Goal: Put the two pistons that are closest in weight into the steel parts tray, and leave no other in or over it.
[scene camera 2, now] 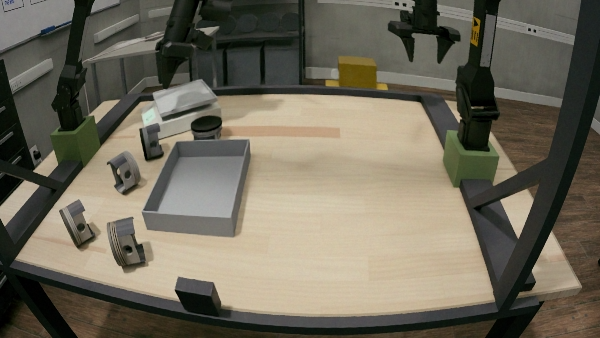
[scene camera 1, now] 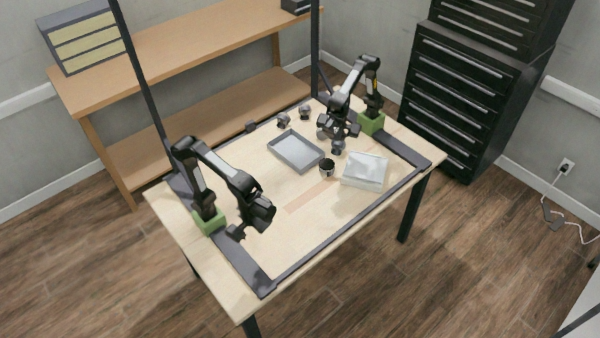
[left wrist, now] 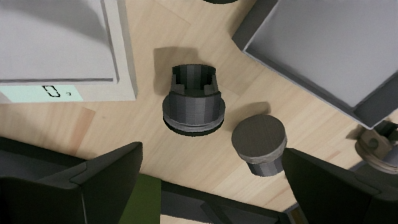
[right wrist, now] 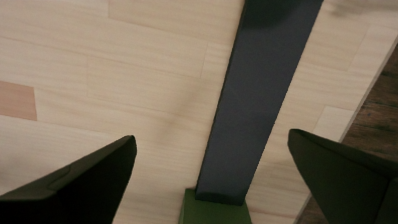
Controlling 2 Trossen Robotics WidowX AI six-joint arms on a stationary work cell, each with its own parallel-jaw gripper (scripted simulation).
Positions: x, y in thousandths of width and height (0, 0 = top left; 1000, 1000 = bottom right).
my right gripper: scene camera 2 709, 185; scene camera 1 421, 685; right wrist 531, 623; not seen in the left wrist view (out of frame)
steel parts tray: scene camera 2 332, 528; scene camera 1 501, 457; left wrist 848, 261; not seen in the right wrist view (out of frame)
